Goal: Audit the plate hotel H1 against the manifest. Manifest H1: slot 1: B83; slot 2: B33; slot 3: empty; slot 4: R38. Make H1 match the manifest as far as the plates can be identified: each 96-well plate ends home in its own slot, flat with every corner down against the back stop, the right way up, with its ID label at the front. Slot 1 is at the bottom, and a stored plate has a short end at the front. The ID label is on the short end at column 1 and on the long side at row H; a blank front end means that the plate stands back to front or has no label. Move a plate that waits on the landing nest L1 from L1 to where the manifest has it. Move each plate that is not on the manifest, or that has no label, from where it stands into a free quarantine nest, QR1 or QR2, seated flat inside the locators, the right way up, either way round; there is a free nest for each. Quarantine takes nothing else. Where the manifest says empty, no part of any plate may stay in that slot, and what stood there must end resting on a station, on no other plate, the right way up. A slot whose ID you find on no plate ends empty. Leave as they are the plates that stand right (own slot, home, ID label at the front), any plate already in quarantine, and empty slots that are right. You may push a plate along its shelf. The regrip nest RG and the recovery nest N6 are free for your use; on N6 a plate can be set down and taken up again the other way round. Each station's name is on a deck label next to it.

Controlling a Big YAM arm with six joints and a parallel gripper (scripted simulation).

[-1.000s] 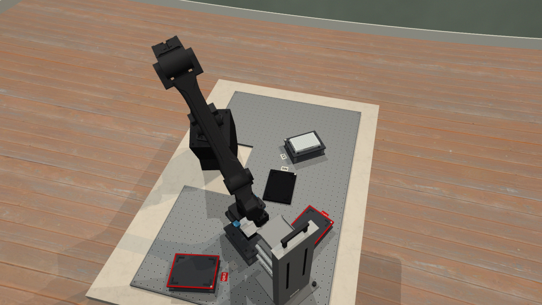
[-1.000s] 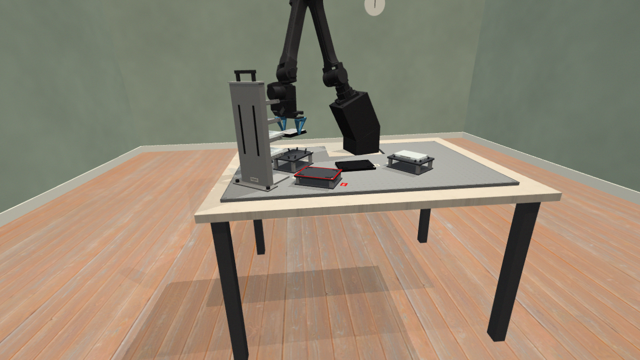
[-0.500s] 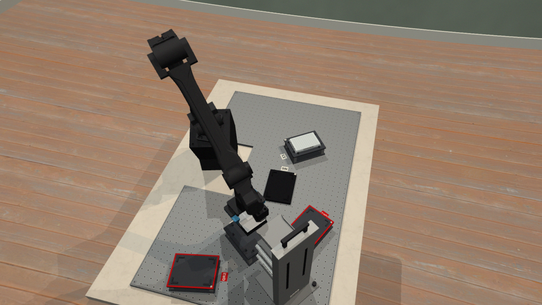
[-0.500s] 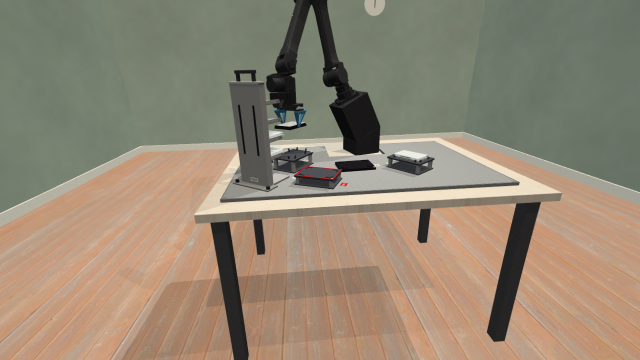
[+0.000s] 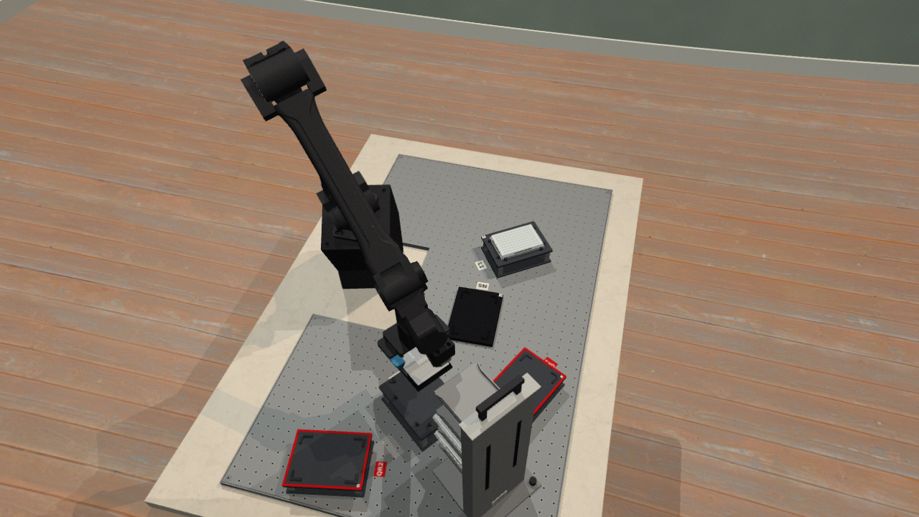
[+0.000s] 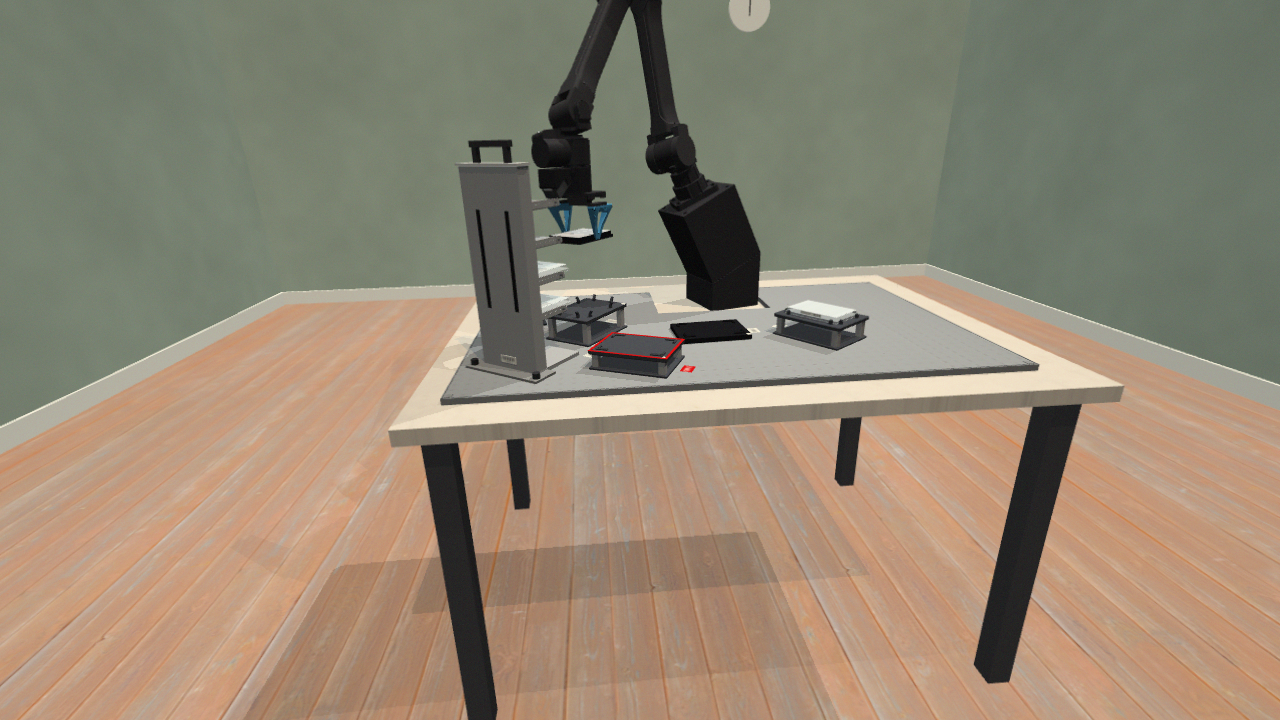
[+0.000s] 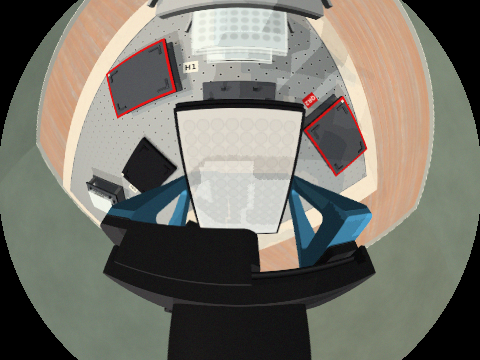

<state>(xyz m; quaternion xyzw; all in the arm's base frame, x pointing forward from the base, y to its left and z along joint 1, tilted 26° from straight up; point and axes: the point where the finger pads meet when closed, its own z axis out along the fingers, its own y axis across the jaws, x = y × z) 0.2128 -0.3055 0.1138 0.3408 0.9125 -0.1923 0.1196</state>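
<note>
Now: hand 230 mm short of the red-edged quarantine nest QR1, 80 mm to the right of it and 200 mm above it. Also, from my hand: plate hotel H1: 190 mm ahead, 170 mm to the right, 40 mm below; then H1 deck label: 150 mm ahead, 10 mm to the right, 230 mm below; then regrip nest RG: 180 mm below.
</note>
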